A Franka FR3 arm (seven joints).
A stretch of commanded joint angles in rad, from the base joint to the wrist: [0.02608 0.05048 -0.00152 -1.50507 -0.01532 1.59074 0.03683]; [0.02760 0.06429 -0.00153 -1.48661 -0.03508 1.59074 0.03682]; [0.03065 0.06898 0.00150 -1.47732 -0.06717 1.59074 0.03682]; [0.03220 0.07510 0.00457 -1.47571 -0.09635 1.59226 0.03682]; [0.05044 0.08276 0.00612 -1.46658 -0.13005 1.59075 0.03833]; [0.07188 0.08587 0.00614 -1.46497 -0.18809 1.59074 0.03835]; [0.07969 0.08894 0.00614 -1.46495 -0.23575 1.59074 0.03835]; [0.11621 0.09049 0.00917 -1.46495 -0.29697 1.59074 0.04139]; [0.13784 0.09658 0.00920 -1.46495 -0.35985 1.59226 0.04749]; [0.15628 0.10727 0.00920 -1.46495 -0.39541 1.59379 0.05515]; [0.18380 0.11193 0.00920 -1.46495 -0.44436 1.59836 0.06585]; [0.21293 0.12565 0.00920 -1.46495 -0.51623 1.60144 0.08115]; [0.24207 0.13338 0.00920 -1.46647 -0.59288 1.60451 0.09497]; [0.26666 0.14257 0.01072 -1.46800 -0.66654 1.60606 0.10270]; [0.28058 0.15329 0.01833 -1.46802 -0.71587 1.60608 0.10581]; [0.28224 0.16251 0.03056 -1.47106 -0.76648 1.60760 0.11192]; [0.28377 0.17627 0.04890 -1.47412 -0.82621 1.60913 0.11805]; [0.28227 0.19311 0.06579 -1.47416 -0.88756 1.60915 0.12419]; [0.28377 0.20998 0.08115 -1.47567 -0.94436 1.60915 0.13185]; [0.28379 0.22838 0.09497 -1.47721 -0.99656 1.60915 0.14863]
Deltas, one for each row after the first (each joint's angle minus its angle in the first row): [0.00152 0.01381 -0.00001 0.01846 -0.01976 0.00000 -0.00001]; [0.00457 0.01850 0.00302 0.02775 -0.05185 0.00000 -0.00001]; [0.00612 0.02462 0.00609 0.02936 -0.08103 0.00152 -0.00001]; [0.02436 0.03228 0.00764 0.03849 -0.11473 0.00001 0.00150]; [0.04580 0.03539 0.00766 0.04010 -0.17277 0.00000 0.00152]; [0.05361 0.03846 0.00766 0.04012 -0.22043 0.00000 0.00152]; [0.09013 0.04001 0.01069 0.04012 -0.28165 0.00000 0.00456]; [0.11176 0.04610 0.01072 0.04012 -0.34453 0.00152 0.01066]; [0.13020 0.05679 0.01072 0.04012 -0.38009 0.00305 0.01832]; [0.15772 0.06145 0.01072 0.04012 -0.42904 0.00762 0.02902]; [0.18685 0.07517 0.01072 0.04012 -0.50091 0.01070 0.04432]; [0.21599 0.08290 0.01072 0.03860 -0.57756 0.01377 0.05814]; [0.24058 0.09209 0.01224 0.03707 -0.65122 0.01532 0.06587]; [0.25450 0.10281 0.01985 0.03705 -0.70055 0.01534 0.06898]; [0.25616 0.11203 0.03208 0.03401 -0.75116 0.01686 0.07509]; [0.25769 0.12579 0.05042 0.03095 -0.81089 0.01839 0.08122]; [0.25619 0.14263 0.06731 0.03091 -0.87224 0.01841 0.08736]; [0.25769 0.15950 0.08267 0.02940 -0.92904 0.01841 0.09502]; [0.25771 0.17790 0.09649 0.02786 -0.98124 0.01841 0.11180]
